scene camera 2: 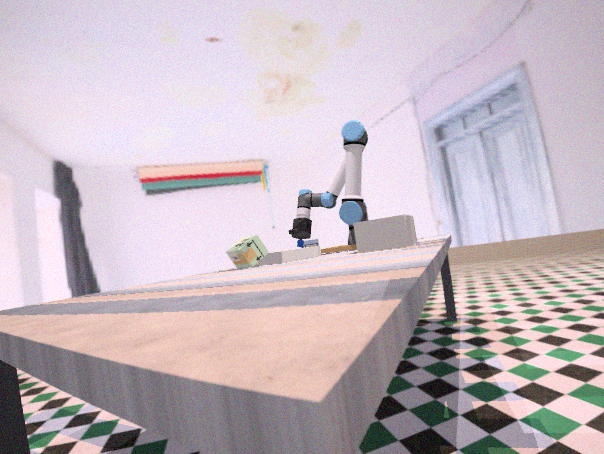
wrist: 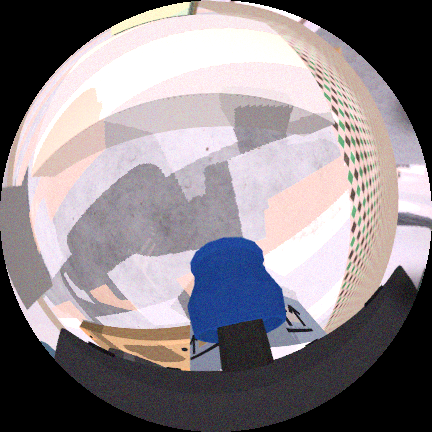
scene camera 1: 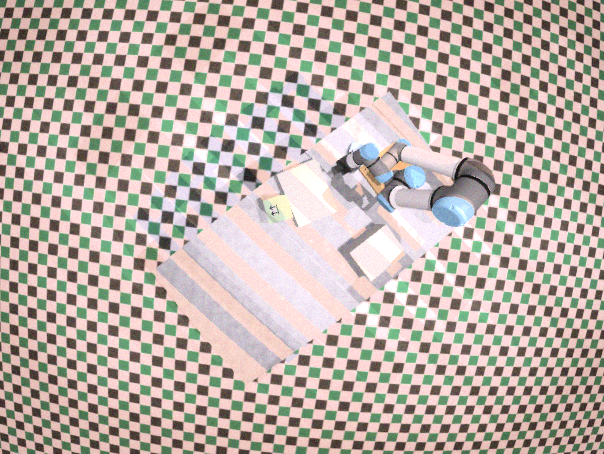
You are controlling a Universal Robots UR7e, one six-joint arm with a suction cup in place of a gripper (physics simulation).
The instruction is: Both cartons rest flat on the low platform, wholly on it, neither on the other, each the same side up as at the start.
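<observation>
In the wrist view I see my suction cup [wrist: 231,285], which holds nothing, and a low platform [wrist: 210,70]. The suction cup is 220 mm from the middle of the low platform, level with it. Scene camera 1 shows the platform [scene camera 1: 309,196] as well, and in scene camera 2 I see the platform [scene camera 2: 284,256] too.
</observation>
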